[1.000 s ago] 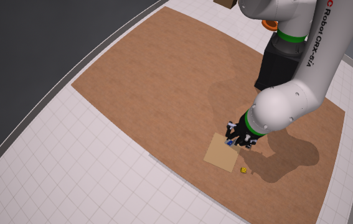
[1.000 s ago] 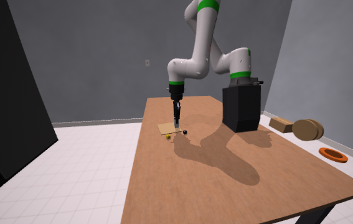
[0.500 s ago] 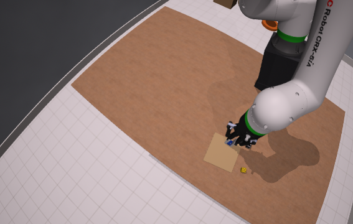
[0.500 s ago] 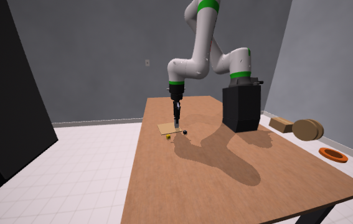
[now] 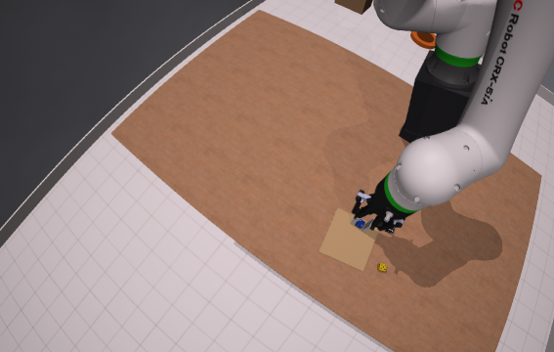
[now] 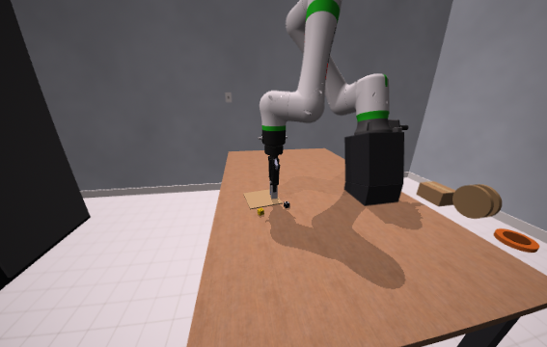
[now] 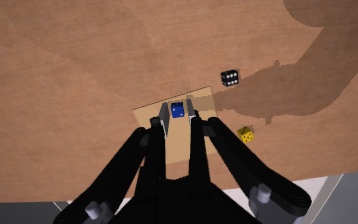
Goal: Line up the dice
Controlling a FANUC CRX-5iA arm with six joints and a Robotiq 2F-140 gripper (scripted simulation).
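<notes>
My hand is 30 mm above the blue die. Also, from my hand: yellow die (70 mm ahead, 120 mm to the left, 30 mm below); then tan mat (50 mm ahead, 40 mm below); then black die (40 mm behind, 90 mm to the left, 30 mm below).
</notes>
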